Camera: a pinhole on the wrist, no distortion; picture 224 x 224 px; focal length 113.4 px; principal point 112.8 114.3 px. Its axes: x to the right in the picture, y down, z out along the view. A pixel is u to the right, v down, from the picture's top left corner.
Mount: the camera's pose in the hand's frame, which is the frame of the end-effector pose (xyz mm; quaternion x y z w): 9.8 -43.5 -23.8 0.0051 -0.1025 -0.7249 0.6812
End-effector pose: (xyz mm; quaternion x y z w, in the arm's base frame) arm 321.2 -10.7 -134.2 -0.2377 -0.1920 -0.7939 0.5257
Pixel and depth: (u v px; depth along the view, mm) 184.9 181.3 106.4
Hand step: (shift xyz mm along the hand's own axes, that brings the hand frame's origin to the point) 51.3 -98.5 99.1
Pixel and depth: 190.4 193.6 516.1
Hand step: 264.6 -337.9 584.3
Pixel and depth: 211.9 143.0 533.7
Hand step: 31.0 -435.9 581.3
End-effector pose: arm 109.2 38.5 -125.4 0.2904 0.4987 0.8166 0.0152
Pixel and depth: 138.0 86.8 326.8
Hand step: -121.7 -65.0 293.4
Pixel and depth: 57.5 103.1 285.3
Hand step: -49.9 135.9 232.7
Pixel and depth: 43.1 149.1 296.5
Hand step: 69.1 174.0 256.5
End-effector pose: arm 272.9 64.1 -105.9 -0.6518 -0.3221 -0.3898 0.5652
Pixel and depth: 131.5 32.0 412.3
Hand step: -350.9 -37.1 342.3
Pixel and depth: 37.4 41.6 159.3
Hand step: -106.8 89.0 102.3
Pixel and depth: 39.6 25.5 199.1
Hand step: -164.0 119.7 129.9
